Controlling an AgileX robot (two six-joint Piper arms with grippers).
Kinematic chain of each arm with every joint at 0, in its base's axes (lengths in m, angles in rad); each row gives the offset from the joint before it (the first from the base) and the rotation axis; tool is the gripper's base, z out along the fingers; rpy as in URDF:
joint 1: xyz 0 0 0.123 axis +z
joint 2: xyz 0 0 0 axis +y
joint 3: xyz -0.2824 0 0.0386 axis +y
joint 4: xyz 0.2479 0 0.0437 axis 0.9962 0 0.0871
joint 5: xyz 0 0 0 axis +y
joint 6: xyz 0.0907 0 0.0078 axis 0.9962 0 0.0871
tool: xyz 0 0 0 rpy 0 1.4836 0
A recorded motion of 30 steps. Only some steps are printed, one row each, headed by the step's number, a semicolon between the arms.
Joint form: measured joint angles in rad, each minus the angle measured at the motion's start. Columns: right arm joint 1, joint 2, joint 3, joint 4, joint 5, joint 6; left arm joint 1, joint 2, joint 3, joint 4, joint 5, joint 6.
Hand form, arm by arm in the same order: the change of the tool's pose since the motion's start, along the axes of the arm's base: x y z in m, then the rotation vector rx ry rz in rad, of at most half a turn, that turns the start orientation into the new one. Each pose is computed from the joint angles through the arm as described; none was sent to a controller.
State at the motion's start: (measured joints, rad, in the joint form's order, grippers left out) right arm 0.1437 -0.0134 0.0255 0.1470 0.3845 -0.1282; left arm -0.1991 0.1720 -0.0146 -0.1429 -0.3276 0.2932
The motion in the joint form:
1: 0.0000 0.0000 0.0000 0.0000 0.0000 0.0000; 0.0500 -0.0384 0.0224 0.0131 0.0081 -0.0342
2: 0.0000 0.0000 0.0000 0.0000 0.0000 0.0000; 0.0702 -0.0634 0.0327 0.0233 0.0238 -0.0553
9: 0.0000 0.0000 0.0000 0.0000 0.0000 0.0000; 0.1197 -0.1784 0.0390 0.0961 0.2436 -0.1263
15: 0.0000 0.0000 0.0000 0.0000 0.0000 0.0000; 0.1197 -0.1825 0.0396 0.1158 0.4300 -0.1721
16: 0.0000 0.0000 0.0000 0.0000 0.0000 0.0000; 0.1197 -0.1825 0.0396 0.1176 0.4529 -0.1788
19: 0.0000 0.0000 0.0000 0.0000 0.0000 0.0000; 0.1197 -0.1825 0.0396 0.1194 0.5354 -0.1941
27: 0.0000 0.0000 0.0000 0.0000 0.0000 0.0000; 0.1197 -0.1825 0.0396 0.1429 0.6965 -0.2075
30: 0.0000 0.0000 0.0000 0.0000 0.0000 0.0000; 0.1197 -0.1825 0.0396 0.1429 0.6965 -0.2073
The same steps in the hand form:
1: 0.0000 0.0000 0.0000 0.0000 0.0000 0.0000; -0.0030 0.0034 -0.0057 -0.0214 -0.0058 0.0393
2: 0.0000 0.0000 0.0000 0.0000 0.0000 0.0000; -0.0049 0.0045 -0.0089 -0.0315 -0.0043 0.0517
9: 0.0000 0.0000 0.0000 0.0000 0.0000 0.0000; -0.0117 0.0053 -0.0236 -0.0141 0.1032 0.0709
15: 0.0000 0.0000 0.0000 0.0000 0.0000 0.0000; -0.0111 0.0046 -0.0405 -0.0182 0.2878 0.0633
16: 0.0000 0.0000 0.0000 0.0000 0.0000 0.0000; -0.0112 0.0046 -0.0426 -0.0205 0.3111 0.0629
19: 0.0000 0.0000 0.0000 0.0000 0.0000 0.0000; -0.0119 0.0045 -0.0501 -0.0245 0.3946 0.0623
27: 0.0000 0.0000 0.0000 0.0000 0.0000 0.0000; -0.0150 0.0052 -0.0644 0.0029 0.5535 0.0718
30: 0.0000 0.0000 0.0000 0.0000 0.0000 0.0000; -0.0150 0.0052 -0.0644 0.0031 0.5535 0.0718

